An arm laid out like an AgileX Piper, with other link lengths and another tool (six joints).
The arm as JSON. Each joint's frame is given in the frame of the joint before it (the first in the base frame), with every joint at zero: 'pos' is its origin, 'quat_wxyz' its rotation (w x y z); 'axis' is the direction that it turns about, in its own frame. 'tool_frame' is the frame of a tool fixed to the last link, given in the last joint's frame.
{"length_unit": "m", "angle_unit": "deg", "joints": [
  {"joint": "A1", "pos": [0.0, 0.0, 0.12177], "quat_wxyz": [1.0, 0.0, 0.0, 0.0], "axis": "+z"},
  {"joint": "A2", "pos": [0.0, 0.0, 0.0], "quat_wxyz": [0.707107, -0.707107, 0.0, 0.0], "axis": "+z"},
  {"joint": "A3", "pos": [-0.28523, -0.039, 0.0], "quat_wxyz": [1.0, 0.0, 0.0, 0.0], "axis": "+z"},
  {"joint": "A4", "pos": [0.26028, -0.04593, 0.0], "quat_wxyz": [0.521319, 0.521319, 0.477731, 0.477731], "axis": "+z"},
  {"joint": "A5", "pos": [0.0, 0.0, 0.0], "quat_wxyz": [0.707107, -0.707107, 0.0, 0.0], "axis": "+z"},
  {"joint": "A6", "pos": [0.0, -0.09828, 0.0], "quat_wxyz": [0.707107, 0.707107, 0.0, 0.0], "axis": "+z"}
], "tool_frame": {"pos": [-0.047, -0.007, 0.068], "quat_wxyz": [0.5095, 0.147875, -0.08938, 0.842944]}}
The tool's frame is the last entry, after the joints.
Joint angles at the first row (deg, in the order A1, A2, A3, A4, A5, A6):
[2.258, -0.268, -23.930, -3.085, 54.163, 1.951]
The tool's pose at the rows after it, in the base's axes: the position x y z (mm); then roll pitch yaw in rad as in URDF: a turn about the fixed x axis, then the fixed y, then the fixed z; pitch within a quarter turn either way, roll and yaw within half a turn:
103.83, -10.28, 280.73, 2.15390, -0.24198, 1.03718
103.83, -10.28, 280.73, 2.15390, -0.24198, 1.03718
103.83, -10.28, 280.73, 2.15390, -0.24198, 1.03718
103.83, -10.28, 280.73, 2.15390, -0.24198, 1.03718
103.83, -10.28, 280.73, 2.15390, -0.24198, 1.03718
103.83, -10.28, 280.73, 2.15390, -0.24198, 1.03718
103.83, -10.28, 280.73, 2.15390, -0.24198, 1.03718
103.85, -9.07, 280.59, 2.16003, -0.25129, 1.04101
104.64, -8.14, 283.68, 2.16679, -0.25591, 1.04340
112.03, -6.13, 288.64, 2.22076, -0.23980, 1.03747
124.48, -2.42, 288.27, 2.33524, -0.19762, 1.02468
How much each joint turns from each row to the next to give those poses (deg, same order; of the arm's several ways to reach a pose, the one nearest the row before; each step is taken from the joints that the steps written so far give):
[-0.004, 0.001, 0.001, 0.003, -0.002, -0.004]
[0.000, 0.000, 0.000, 0.000, 0.000, 0.000]
[0.000, 0.000, 0.000, 0.000, 0.000, 0.000]
[0.000, 0.000, 0.000, 0.000, 0.000, 0.000]
[0.000, 0.000, 0.000, 0.000, 0.000, 0.000]
[0.000, 0.000, 0.000, 0.000, 0.000, 0.000]
[0.000, 0.000, 0.000, 0.000, 0.000, 0.000]
[0.001, -0.001, -0.002, 0.671, 0.003, 0.053]
[0.002, 0.828, -0.718, 0.482, 0.064, 0.002]
[0.000, 4.413, -2.413, 0.939, 1.021, 0.000]
[0.006, 6.916, -3.369, 1.630, 3.134, 0.007]

